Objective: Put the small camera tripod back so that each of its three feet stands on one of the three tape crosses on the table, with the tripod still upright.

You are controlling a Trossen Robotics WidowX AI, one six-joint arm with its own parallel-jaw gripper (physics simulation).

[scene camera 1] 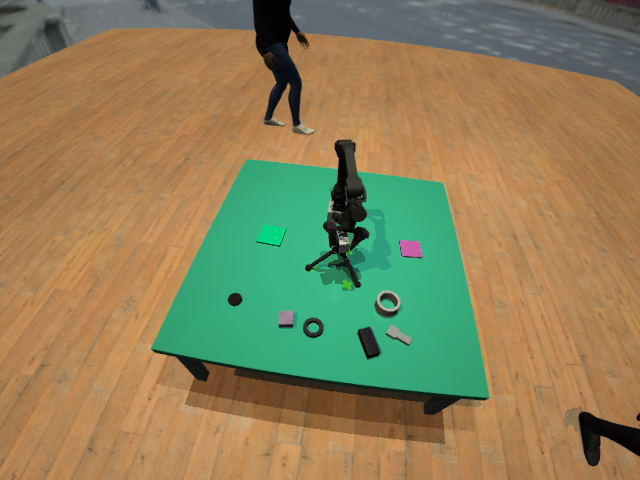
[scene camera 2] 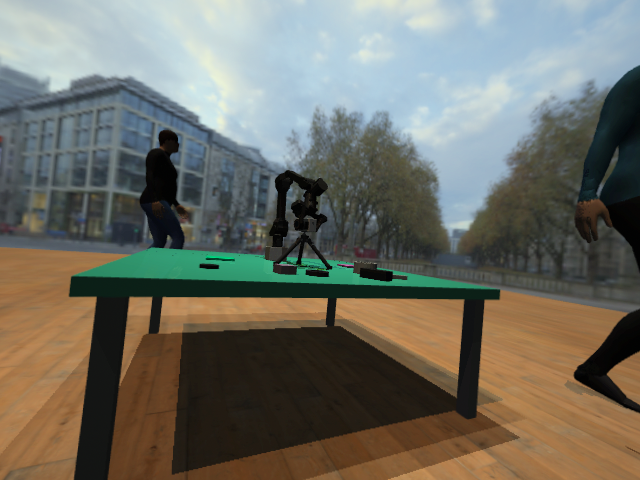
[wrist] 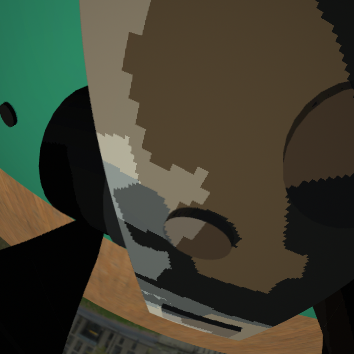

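Seen in the pictures: gripper, fingertip midpoint: (scene camera 1: 340,248) (scene camera 2: 308,227); arm's base, origin of the base link: (scene camera 1: 339,207) (scene camera 2: 277,247).
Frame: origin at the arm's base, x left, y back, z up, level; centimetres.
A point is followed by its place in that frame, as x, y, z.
Note:
The small black tripod (scene camera 1: 322,260) @(-2.9, -36.2, -0.4) (scene camera 2: 304,246) @(5.4, -28.8, 1.8) stands upright near the middle of the green table (scene camera 1: 223,271) @(-46.8, -46.4, -7.5) (scene camera 2: 166,271) @(-47.0, -73.9, -7.5), with a beige camera (scene camera 1: 341,240) @(4.1, -36.4, 14.9) (wrist: 218,116) on top. My gripper (scene camera 1: 342,238) @(4.2, -37.1, 10.5) (scene camera 2: 308,222) @(4.2, -37.1, 10.5) is open and has come down around the camera, one finger on each side. In the wrist view the camera body fills the frame, and one dark finger (wrist: 42,288) @(0.3, -35.7, 16.2) shows at the lower left. A green tape cross (scene camera 1: 347,285) @(9.8, -42.4, -7.4) lies just beside the front foot. Another green mark (scene camera 1: 314,268) @(-6.3, -36.0, -7.6) shows at the left foot. The third cross is hidden.
On the table lie a green patch (scene camera 1: 271,234) @(-31.2, -20.4, -6.5), a magenta patch (scene camera 1: 410,249) @(38.8, -15.8, -6.5), a black disc (scene camera 1: 234,299) @(-36.5, -59.8, -6.4) (wrist: 8,114) @(-35.2, -58.6, -6.5), a purple block (scene camera 1: 286,318) @(-12.6, -64.7, -4.6), a black ring (scene camera 1: 313,327) @(-1.8, -63.2, -7.0), a tape roll (scene camera 1: 388,302) @(28.7, -46.5, -6.9), a black block (scene camera 1: 369,341) @(20.9, -68.5, -4.1) and a grey piece (scene camera 1: 398,334) @(32.6, -62.8, -6.0). A person (scene camera 1: 282,62) walks beyond the table.

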